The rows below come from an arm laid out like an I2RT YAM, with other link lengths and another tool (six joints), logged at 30 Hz.
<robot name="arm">
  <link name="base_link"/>
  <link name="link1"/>
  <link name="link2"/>
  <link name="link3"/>
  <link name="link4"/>
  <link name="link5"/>
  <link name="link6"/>
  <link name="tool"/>
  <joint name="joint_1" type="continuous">
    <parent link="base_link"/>
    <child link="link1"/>
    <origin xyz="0 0 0.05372" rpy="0 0 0"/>
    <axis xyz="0 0 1"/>
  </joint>
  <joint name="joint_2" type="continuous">
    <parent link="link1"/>
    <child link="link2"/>
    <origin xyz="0.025 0.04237 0.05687" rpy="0 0 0"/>
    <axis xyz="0 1 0"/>
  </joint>
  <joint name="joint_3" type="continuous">
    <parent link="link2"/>
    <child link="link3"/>
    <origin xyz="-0.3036 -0.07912 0" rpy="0 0 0"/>
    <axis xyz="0 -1 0"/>
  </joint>
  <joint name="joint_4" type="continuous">
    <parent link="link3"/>
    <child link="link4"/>
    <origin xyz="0.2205 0.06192 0.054" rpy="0 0 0"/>
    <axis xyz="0 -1 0"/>
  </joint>
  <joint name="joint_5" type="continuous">
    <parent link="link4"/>
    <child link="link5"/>
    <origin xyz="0.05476 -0.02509 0.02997" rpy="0 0 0"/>
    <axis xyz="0 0 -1"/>
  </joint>
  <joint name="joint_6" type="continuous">
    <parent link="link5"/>
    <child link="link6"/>
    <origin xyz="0.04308 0 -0.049" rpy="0 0 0"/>
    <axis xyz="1 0 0"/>
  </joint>
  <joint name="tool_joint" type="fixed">
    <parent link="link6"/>
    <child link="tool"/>
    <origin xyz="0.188 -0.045 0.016" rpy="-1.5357 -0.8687 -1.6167"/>
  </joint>
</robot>
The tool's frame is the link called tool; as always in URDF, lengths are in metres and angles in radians. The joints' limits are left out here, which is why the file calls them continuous.
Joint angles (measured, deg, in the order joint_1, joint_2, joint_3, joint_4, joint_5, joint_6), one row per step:
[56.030, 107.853, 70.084, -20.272, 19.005, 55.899]
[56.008, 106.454, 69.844, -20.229, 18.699, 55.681]
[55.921, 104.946, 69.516, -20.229, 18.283, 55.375]
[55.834, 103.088, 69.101, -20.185, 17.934, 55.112]
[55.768, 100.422, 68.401, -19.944, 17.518, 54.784]
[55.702, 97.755, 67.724, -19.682, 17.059, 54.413]
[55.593, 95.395, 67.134, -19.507, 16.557, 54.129]
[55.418, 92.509, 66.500, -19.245, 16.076, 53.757]
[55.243, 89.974, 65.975, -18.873, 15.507, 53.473]
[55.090, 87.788, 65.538, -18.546, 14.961, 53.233]
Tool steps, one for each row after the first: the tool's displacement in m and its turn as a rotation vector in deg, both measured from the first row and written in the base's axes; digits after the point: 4 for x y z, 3 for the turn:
[-0.0005, 0.0007, 0.0081, 1.020, -0.511, 0.317]
[-0.0014, 0.0007, 0.0163, 2.022, -0.963, 0.702]
[-0.0023, 0.0002, 0.0265, 3.263, -1.636, 1.021]
[-0.0039, -0.0006, 0.0410, 5.084, -2.704, 1.459]
[-0.0058, -0.0015, 0.0554, 6.926, -3.802, 1.963]
[-0.0078, -0.0029, 0.0678, 8.575, -4.692, 2.388]
[-0.0098, -0.0051, 0.0837, 10.610, -5.983, 2.816]
[-0.0117, -0.0066, 0.0979, 12.612, -7.140, 3.241]
[-0.0136, -0.0079, 0.1101, 14.371, -8.138, 3.649]

